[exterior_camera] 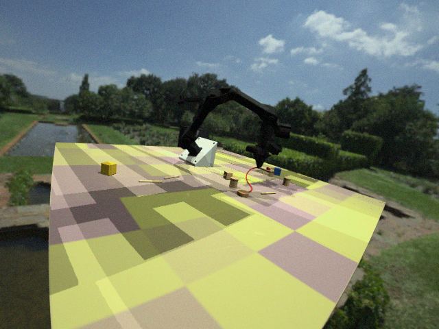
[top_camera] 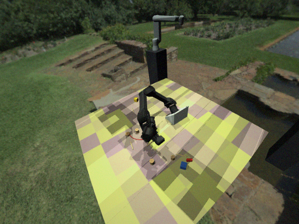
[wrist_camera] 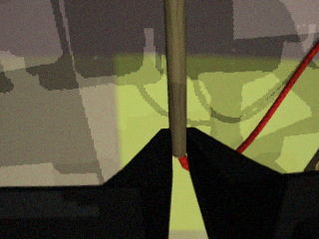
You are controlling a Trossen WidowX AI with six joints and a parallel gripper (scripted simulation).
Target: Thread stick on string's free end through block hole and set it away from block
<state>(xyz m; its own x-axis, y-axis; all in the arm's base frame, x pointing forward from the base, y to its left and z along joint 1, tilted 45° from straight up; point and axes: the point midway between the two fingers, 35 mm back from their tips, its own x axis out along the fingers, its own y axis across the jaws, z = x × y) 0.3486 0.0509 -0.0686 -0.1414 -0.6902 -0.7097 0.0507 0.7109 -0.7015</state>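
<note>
Now: the wooden block 7 cm behind my gripper tip, 13 cm to the right of it and 4 cm below it. Round my gripper tip: round wooden button: 9 cm ahead, 24 cm to the right, 5 cm below; then blue cube: 2 cm behind, 26 cm to the left, 4 cm below; then wooden cylinder: 1 cm ahead, 20 cm to the right, 4 cm below.
</note>
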